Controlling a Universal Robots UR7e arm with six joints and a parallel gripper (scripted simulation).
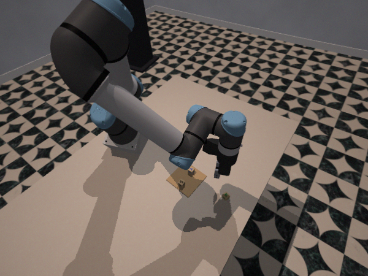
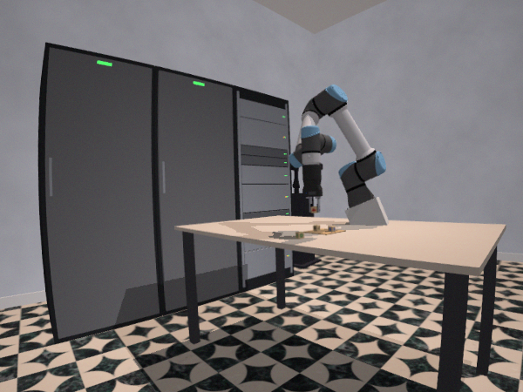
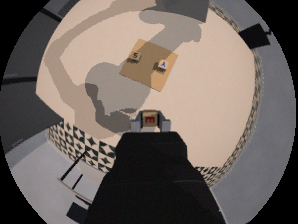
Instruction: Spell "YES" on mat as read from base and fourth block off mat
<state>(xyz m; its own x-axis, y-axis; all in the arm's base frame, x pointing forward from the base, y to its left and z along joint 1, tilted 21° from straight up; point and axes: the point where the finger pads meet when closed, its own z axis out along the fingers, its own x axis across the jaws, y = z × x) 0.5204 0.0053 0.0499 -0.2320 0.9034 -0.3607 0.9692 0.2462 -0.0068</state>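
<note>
Now: hand 14 cm past the mat, 12 cm above it and 3 cm to the left of it. Round my hand: S block: 14 cm behind, 10 cm below, 7 cm to the right.
</note>
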